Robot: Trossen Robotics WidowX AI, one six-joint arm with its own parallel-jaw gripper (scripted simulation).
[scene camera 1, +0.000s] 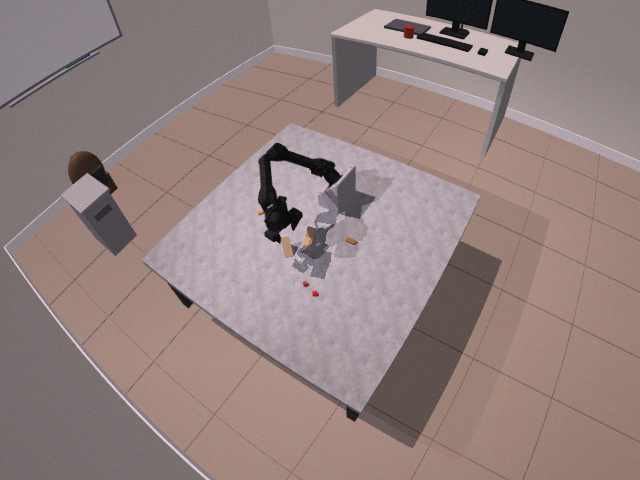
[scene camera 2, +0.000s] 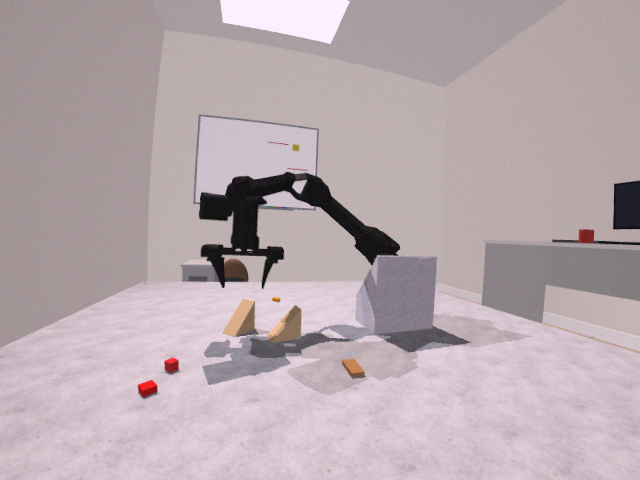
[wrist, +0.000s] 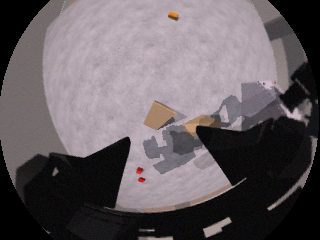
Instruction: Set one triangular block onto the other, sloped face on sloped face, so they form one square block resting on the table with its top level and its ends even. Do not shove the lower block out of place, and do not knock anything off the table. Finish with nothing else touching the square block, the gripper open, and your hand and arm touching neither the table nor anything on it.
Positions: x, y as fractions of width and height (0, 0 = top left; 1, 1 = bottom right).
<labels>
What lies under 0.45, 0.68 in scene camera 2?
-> A triangular block.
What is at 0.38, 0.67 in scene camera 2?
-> A triangular block.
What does the gripper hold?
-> Nothing.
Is the gripper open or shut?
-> Open.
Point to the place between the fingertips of the gripper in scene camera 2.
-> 0.38, 0.60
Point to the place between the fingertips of the gripper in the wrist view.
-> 0.51, 0.56
</labels>
